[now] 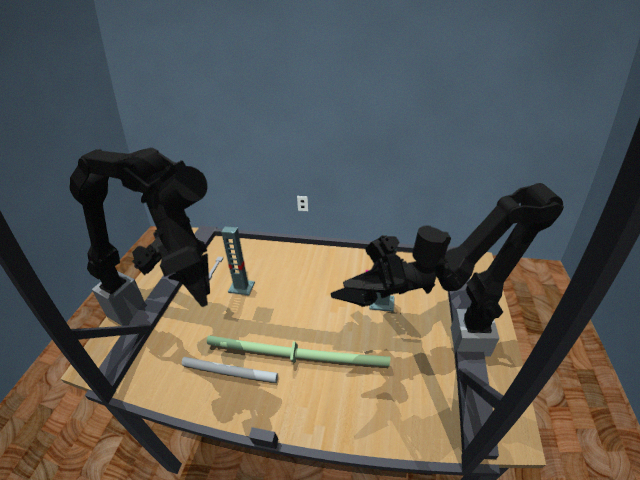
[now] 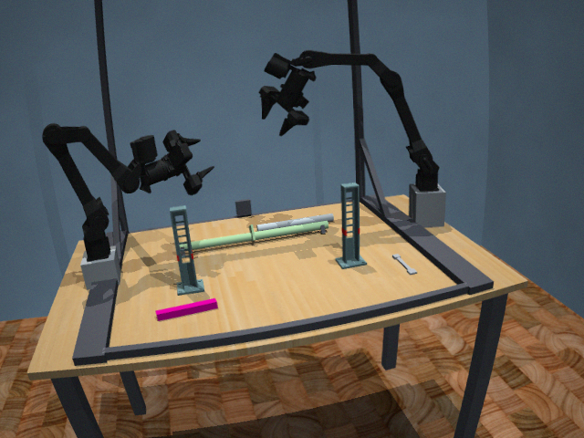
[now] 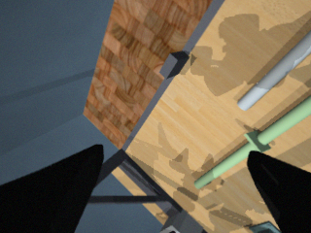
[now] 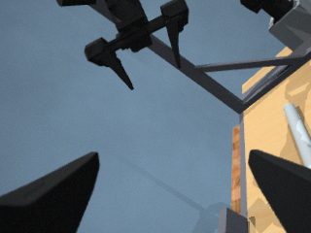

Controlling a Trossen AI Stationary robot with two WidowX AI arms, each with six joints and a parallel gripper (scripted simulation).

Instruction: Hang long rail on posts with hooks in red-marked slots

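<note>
Right now the grey rod is 34 cm below my left hand, 4 cm ahead of it and 3 cm to the left of it. Also, from my left hand: long green rail (33 cm below, 13 cm to the right, 12 cm ahead); small grey wrench (43 cm ahead, 35 cm below, 21 cm to the left); magenta bar (45 cm ahead, 37 cm to the right, 34 cm below).
</note>
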